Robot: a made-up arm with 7 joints. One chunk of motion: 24 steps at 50 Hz.
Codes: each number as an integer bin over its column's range. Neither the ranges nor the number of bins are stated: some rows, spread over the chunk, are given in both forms.
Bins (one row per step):
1: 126 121 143 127 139 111
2: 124 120 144 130 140 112
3: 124 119 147 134 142 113
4: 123 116 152 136 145 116
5: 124 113 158 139 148 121
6: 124 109 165 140 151 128
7: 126 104 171 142 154 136
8: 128 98 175 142 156 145
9: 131 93 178 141 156 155
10: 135 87 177 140 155 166
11: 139 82 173 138 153 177
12: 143 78 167 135 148 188
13: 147 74 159 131 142 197
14: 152 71 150 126 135 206
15: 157 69 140 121 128 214
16: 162 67 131 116 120 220
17: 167 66 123 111 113 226
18: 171 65 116 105 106 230
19: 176 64 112 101 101 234
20: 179 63 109 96 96 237
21: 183 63 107 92 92 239
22: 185 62 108 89 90 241
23: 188 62 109 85 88 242
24: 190 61 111 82 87 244
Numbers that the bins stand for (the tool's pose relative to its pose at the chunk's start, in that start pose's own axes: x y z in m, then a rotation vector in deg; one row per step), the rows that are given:
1: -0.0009 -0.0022 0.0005 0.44 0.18 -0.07
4: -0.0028 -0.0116 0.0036 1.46 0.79 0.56
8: 0.0003 -0.0455 0.0118 2.15 1.92 4.20
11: 0.0072 -0.0756 0.0111 1.69 1.61 8.23
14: 0.0154 -0.0964 0.0029 0.32 -0.23 11.87
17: 0.0248 -0.1058 -0.0066 -1.38 -2.48 14.39
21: 0.0348 -0.1114 -0.0122 -3.55 -4.62 16.02
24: 0.0392 -0.1152 -0.0108 -4.68 -5.13 16.65
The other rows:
2: -0.0022 -0.0041 0.0008 0.78 0.28 0.06
3: -0.0022 -0.0060 0.0019 1.23 0.49 0.18
5: -0.0022 -0.0173 0.0058 1.80 1.10 1.19
6: -0.0022 -0.0248 0.0082 1.92 1.41 2.07
7: -0.0009 -0.0342 0.0104 2.15 1.71 3.07
9: 0.0022 -0.0549 0.0128 2.03 1.92 5.46
10: 0.0047 -0.0662 0.0125 1.92 1.81 6.84
12: 0.0097 -0.0832 0.0089 1.35 1.10 9.61
13: 0.0122 -0.0907 0.0061 0.89 0.49 10.74
15: 0.0185 -0.1001 -0.0006 -0.24 -0.94 12.88
16: 0.0216 -0.1039 -0.0038 -0.81 -1.76 13.63
18: 0.0273 -0.1076 -0.0091 -2.07 -3.19 14.89
19: 0.0304 -0.1095 -0.0105 -2.52 -3.70 15.39
20: 0.0323 -0.1114 -0.0115 -3.09 -4.21 15.77
22: 0.0361 -0.1133 -0.0119 -3.89 -4.83 16.27
23: 0.0380 -0.1133 -0.0115 -4.34 -5.03 16.40

